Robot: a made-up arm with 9 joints.
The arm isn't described. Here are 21 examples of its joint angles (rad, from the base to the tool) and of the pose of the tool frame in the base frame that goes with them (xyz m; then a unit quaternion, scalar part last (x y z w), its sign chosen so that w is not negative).
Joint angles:
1: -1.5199 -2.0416 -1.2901 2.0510 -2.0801 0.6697 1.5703 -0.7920 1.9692
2: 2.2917 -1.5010 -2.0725 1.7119 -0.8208 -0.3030 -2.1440 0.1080 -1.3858
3: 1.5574 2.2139 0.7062 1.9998 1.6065 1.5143 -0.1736 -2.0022 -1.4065
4: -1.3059 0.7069 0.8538 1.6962 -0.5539 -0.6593 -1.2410 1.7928 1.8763
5: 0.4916 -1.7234 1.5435 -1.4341 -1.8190 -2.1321 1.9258 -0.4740 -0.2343
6: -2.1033 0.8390 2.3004 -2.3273 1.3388 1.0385 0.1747 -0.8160 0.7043
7: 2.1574 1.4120 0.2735 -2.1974 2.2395 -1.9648 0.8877 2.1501 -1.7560
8: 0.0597 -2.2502 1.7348 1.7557 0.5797 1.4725 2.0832 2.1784 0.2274
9: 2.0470 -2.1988 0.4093 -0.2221 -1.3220 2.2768 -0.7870 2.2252 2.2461
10: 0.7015 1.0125 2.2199 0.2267 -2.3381 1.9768 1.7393 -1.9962 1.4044
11: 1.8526 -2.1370 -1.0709 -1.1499 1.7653 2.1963 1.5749 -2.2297 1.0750
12: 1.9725 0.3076 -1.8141 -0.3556 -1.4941 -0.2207 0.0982 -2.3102 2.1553
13: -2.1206 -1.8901 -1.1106 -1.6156 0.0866 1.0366 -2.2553 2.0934 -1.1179
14: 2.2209 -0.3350 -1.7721 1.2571 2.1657 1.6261 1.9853 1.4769 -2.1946
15: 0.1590 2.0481 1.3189 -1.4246 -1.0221 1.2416 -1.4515 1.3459 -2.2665
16: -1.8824 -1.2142 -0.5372 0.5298 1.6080 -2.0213 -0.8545 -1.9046 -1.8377
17: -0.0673 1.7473 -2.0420 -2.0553 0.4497 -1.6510 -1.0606 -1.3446 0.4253
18: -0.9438 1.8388 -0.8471 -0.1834 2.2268 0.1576 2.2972 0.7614 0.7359
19: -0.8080 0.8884 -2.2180 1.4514 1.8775 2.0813 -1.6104 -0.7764 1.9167
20: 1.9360 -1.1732 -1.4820 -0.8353 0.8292 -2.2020 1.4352 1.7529 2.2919
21: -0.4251 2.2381 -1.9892 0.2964 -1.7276 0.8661 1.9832 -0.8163 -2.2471
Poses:
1: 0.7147 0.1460 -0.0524 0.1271 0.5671 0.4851 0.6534
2: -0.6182 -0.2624 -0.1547 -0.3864 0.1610 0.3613 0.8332
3: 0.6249 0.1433 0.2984 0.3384 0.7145 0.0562 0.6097
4: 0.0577 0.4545 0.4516 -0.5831 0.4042 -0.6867 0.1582
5: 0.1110 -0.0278 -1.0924 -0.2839 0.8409 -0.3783 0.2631
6: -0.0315 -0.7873 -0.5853 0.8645 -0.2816 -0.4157 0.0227
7: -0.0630 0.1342 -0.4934 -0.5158 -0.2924 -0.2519 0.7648
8: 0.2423 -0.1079 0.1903 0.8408 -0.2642 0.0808 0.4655
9: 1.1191 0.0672 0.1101 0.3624 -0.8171 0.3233 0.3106
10: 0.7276 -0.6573 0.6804 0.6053 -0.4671 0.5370 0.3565
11: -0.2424 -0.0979 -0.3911 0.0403 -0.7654 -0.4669 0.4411
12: 0.4653 0.0602 -0.5513 -0.1379 0.4384 0.6876 0.5621
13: 0.6552 0.2797 0.7931 -0.0216 -0.9653 -0.1232 0.2292
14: 0.5652 -0.3217 -0.3911 -0.0430 -0.9427 0.3127 0.1082
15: 0.2639 -0.3460 0.9975 -0.1323 0.6347 0.4321 0.6268
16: 0.6214 0.7737 0.3029 -0.3776 -0.5859 -0.4043 0.5921
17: -0.6051 -0.0039 0.4956 0.3913 -0.7742 0.3224 0.3789
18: -0.6104 -0.1883 1.1000 0.6261 -0.5302 0.5704 0.0383
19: -0.4741 0.1733 0.0413 0.6038 0.2539 -0.6413 0.3995
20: 0.1745 -0.2124 -0.3324 0.9822 -0.0082 -0.1729 0.0731
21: -0.5960 0.5589 0.2203 0.7502 -0.0011 -0.0896 0.6551
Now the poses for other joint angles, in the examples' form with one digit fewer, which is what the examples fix.
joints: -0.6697 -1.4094 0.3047 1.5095 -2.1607 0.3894 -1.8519 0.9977 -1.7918
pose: 0.104 0.585 0.273 -0.070 0.087 -0.277 0.954
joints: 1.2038 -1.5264 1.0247 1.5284 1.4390 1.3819 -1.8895 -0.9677 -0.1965
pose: -0.182 0.618 -0.149 -0.016 -0.929 0.017 0.369
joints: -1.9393 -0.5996 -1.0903 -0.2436 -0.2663 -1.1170 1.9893 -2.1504 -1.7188
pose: -0.118 -0.109 0.406 -0.232 -0.778 0.398 0.426
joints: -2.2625 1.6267 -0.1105 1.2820 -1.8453 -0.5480 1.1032 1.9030 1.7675
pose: -0.458 0.248 0.238 0.250 0.284 0.917 0.126
